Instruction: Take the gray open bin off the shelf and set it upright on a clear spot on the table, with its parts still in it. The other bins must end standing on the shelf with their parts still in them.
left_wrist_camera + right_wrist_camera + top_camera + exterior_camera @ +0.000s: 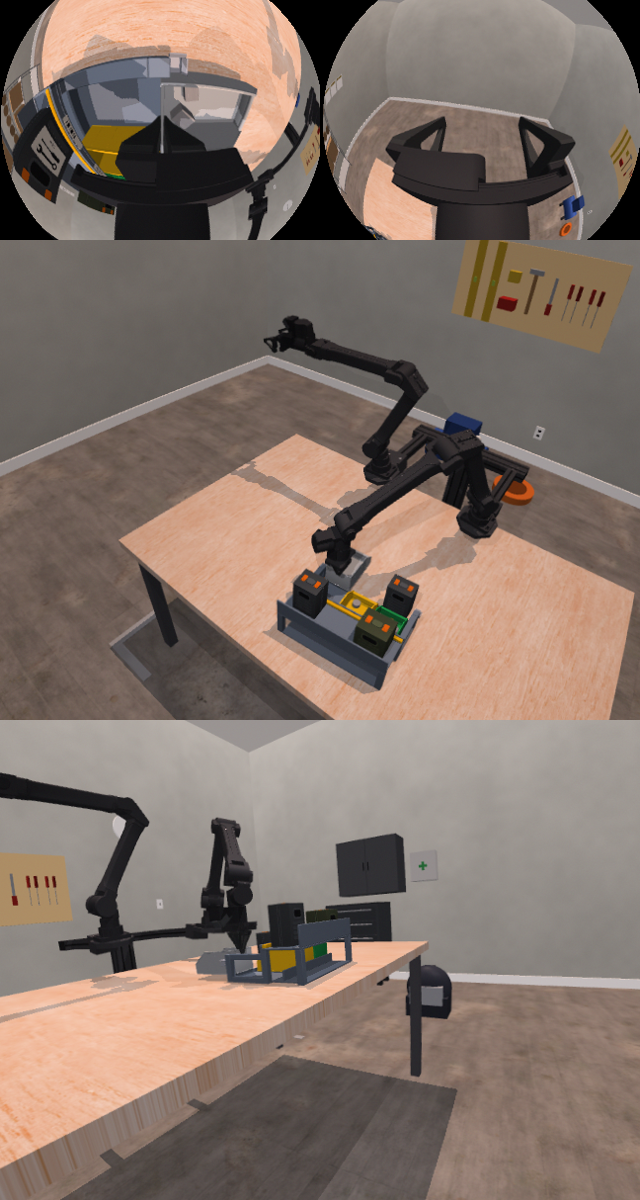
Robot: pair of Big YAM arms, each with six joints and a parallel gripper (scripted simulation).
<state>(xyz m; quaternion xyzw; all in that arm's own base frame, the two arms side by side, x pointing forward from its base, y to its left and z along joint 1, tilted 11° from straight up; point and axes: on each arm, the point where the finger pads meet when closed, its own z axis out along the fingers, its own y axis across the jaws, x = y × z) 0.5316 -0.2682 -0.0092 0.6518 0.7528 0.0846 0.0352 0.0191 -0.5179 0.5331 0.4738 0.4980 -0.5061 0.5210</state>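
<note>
My left gripper is now 80 mm past the gray open bin, 30 mm above it and 10 mm to the left of it. Round my left hand: yellow bin 130 mm to the left, 70 mm ahead, 40 mm below; gray shelf 130 mm to the left, 100 mm ahead, 20 mm below; green bin 240 mm to the left, 50 mm ahead, 40 mm below.
</note>
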